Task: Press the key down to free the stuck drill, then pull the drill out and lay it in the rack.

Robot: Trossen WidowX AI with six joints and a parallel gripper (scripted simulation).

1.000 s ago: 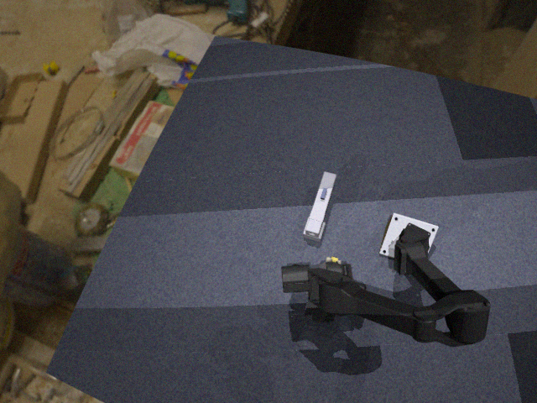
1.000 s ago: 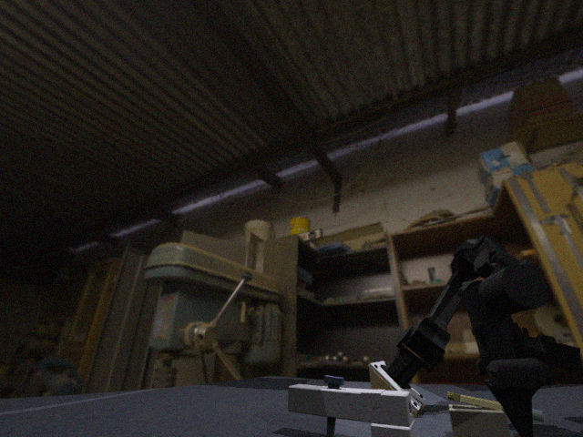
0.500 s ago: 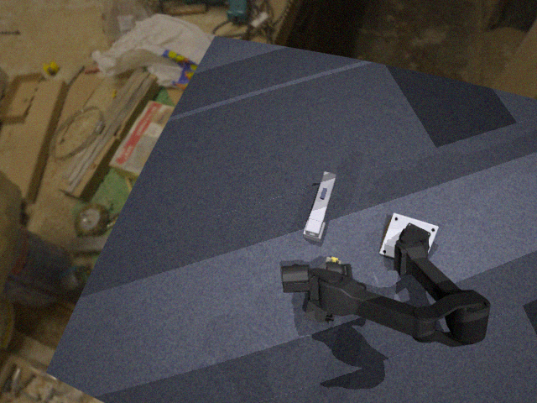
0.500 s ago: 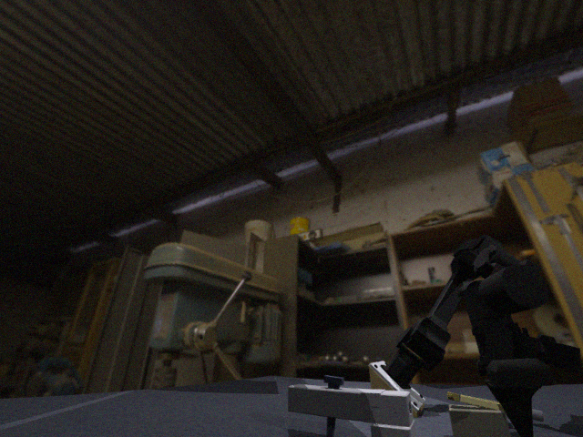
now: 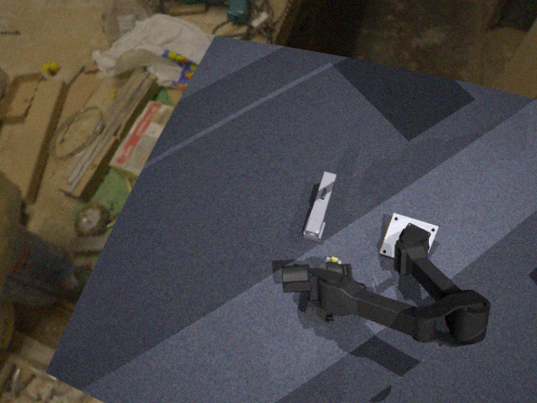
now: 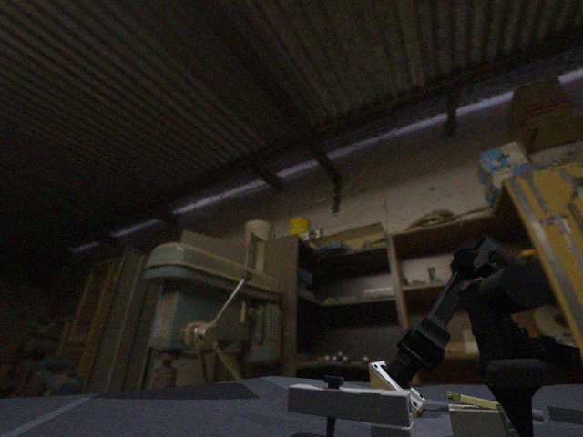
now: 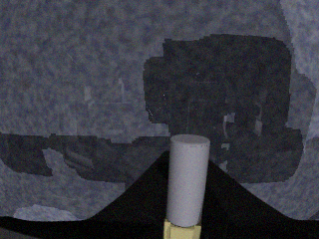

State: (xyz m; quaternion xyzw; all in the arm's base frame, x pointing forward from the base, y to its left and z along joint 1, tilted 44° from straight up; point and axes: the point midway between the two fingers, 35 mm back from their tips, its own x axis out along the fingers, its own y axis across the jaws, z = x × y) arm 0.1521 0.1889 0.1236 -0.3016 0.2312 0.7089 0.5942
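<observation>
Now: the tan rack 1 cm ahead of my gripper tip, 5 cm to the right of it and 1 cm above it. From my gripper tip the other things lie so: grey block (10 cm ahead, 21 cm to the right, 4 cm above); dark peg (11 cm ahead, 23 cm to the right, 5 cm above).
</observation>
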